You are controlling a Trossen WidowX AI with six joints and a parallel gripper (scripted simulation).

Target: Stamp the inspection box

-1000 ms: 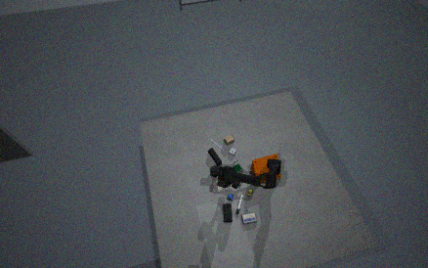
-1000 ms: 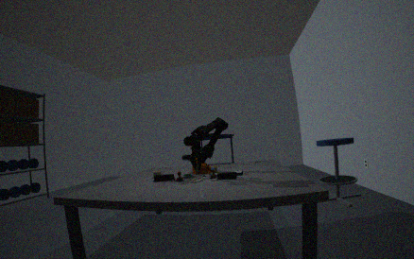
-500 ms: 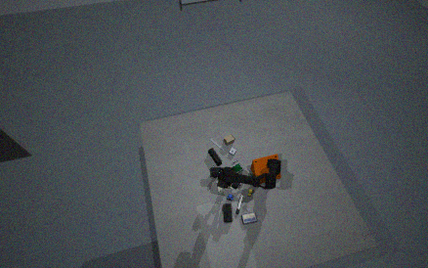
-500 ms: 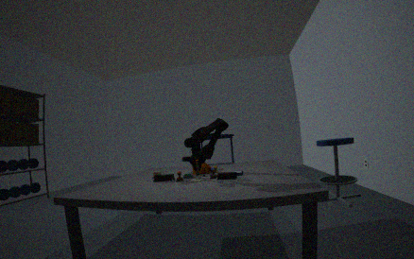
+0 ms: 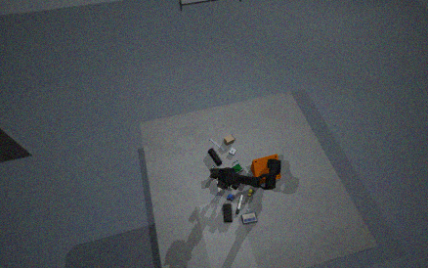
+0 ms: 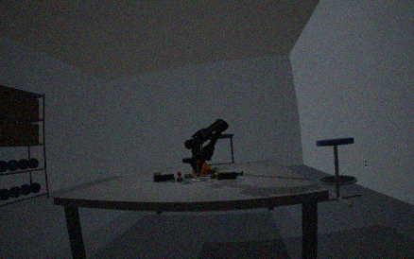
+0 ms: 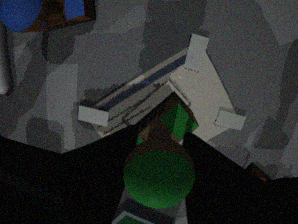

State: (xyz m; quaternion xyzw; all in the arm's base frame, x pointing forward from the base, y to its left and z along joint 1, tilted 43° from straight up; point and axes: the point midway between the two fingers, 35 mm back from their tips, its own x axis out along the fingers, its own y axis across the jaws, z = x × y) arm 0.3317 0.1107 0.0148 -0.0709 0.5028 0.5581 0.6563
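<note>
The white card lies 1 cm to the right of my gripper tip and 4 cm below it. Round my gripper tip: green-knobbed stamp: right at my gripper tip; then red stamp: 5 cm ahead, 11 cm to the right, 2 cm below; then blue stamp: 2 cm behind, 9 cm to the left, 2 cm below.
</note>
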